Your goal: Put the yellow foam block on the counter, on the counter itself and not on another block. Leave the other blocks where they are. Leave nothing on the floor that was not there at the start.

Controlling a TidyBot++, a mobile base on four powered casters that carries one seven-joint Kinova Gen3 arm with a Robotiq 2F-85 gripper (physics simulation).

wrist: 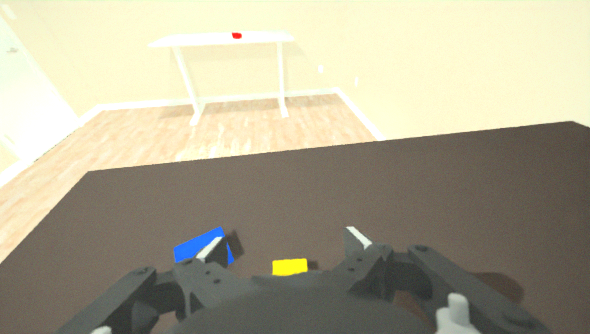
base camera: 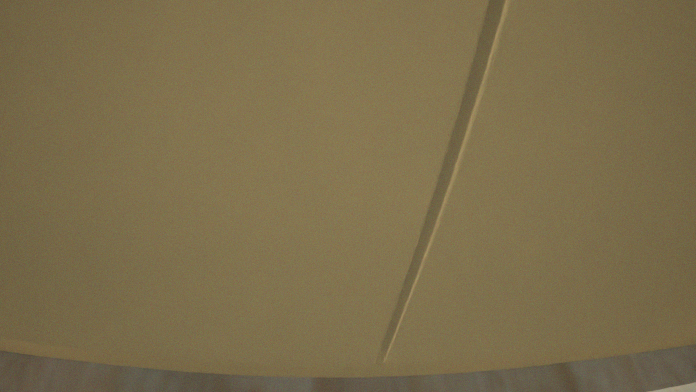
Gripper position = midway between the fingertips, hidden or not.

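My gripper (wrist: 286,244). Blue block (wrist: 187,250), out of frame in the base camera view. Counter (base camera: 265,195), (wrist: 500,203). White table (wrist: 185,39).
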